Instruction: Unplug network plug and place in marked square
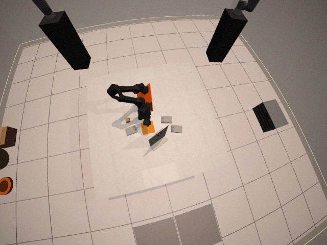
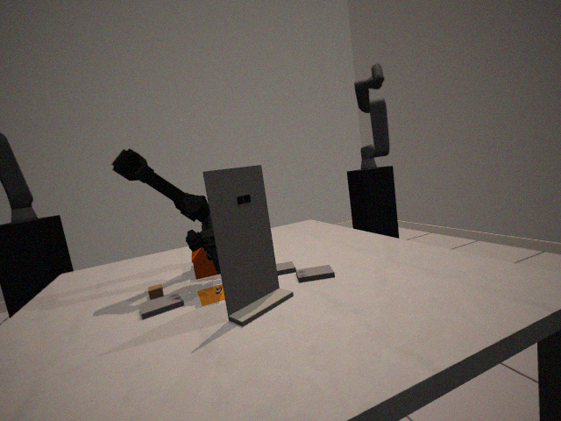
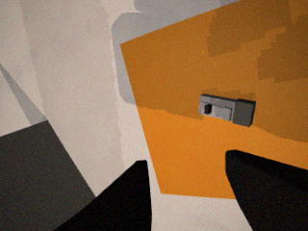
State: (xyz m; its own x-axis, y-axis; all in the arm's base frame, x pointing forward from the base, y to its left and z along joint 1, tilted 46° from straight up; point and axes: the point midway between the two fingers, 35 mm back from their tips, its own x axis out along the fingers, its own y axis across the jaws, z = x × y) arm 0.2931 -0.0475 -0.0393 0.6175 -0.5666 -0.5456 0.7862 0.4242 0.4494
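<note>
Right now my gripper tip is 50 mm above the grey network plug and 10 mm to the left of it. From my gripper tip the other things lie so: orange marked square 60 mm below; then upright grey panel 150 mm ahead, 100 mm above, 90 mm to the left; then small brown cube 200 mm to the right, 80 mm behind, 50 mm below.
</note>
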